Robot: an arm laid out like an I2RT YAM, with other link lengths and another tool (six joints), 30 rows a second.
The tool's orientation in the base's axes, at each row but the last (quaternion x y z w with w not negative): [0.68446 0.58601 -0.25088 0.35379]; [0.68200 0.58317 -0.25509 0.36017]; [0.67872 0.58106 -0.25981 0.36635]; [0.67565 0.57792 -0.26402 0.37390]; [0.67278 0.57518 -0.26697 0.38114]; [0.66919 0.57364 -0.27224 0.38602]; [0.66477 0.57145 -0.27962 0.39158]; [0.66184 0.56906 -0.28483 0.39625]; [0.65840 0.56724 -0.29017 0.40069]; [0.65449 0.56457 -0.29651 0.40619]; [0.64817 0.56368 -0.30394 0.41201]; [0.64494 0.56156 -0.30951 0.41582]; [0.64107 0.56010 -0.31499 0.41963]
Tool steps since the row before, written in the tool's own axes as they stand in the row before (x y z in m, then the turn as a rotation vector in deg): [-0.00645 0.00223 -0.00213 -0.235 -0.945 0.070]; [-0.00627 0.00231 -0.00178 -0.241 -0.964 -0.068]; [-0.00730 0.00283 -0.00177 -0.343 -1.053 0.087]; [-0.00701 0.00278 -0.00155 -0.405 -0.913 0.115]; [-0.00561 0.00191 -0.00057 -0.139 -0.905 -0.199]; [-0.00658 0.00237 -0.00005 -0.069 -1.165 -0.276]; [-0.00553 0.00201 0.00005 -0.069 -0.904 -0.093]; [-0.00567 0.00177 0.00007 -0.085 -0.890 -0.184]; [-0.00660 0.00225 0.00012 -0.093 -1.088 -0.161]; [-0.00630 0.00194 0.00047 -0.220 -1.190 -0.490]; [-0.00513 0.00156 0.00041 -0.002 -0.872 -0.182]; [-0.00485 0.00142 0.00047 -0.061 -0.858 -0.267]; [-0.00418 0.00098 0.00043 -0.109 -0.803 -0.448]
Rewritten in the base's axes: [0.00082 -0.00251 0.00664 -0.965 -0.142 -0.045]; [0.00094 -0.00257 0.00635 -0.995 -0.036 0.040]; [0.00126 -0.00311 0.00729 -1.090 -0.215 0.009]; [0.00125 -0.00298 0.00699 -0.963 -0.282 0.070]; [0.00072 -0.00282 0.00519 -0.928 0.127 0.038]; [0.00104 -0.00373 0.00582 -1.174 0.241 -0.029]; [0.00092 -0.00311 0.00491 -0.905 0.077 -0.075]; [0.00066 -0.00312 0.00501 -0.901 0.145 -0.012]; [0.00097 -0.00358 0.00591 -1.095 0.129 -0.056]; [0.00076 -0.00361 0.00548 -1.242 0.354 0.194]; [0.00064 -0.00286 0.00451 -0.869 0.180 -0.079]; [0.00056 -0.00271 0.00425 -0.871 0.228 0.014]; [0.00026 -0.00230 0.00364 -0.838 0.366 0.148]
